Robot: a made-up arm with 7 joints. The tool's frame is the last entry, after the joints.
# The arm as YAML. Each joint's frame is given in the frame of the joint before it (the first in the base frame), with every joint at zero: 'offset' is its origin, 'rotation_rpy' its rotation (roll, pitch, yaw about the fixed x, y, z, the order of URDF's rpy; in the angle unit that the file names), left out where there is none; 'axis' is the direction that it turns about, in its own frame. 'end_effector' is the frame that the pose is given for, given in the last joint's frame.
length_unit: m
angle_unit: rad
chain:
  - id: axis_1
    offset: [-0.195, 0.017, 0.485]
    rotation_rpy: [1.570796, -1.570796, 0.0]
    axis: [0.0, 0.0, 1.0]
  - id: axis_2
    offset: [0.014, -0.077, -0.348]
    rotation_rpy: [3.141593, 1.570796, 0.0]
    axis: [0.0, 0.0, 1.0]
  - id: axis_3
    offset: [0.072, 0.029, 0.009]
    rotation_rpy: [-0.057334, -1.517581, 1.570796]
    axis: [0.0, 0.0, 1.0]
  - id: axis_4
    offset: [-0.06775, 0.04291, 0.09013]
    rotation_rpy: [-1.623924, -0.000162, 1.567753]
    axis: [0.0, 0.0, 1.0]
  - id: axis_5
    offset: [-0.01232, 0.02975, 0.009]
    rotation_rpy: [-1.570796, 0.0, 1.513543]
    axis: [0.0, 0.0, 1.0]
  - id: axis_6
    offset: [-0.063, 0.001, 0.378]
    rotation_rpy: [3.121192, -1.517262, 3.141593]
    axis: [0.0, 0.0, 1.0]
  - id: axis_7
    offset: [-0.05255, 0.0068, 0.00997]
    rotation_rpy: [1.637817, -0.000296, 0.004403]
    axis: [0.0, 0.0, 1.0]
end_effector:
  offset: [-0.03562, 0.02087, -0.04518]
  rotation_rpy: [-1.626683, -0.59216, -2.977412]
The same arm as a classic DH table. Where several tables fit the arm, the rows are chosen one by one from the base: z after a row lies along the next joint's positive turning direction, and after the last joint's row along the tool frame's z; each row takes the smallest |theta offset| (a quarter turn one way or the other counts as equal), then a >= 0, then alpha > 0; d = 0 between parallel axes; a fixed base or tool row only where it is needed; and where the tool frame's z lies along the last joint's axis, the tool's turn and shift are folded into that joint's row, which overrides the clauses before.
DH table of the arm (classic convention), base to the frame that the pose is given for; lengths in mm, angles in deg. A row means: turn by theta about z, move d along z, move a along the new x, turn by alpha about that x. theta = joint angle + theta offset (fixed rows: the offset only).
base (fixed): a -195  alpha 90  d 485  theta offset 0
axis_1: a 77  alpha 90  d -365  theta offset 0
axis_2: a -70.2  alpha -86.96  d -3.2  theta offset 86.71
axis_3: a 42.7  alpha -93.04  d 60.6  theta offset 0
axis_4: a 29  alpha -90  d 77  theta offset 86.71
axis_5: a -0.3  alpha -93.07  d 395.4  theta offset 88.83
axis_6: a -52.5  alpha 93.84  d 72.6  theta offset -89.81
axis_7: a -32.5  alpha 92.66  d -53.4  theta offset 7.64
tool (fixed): a 0  alpha 0  d -25.4  theta offset 146.03

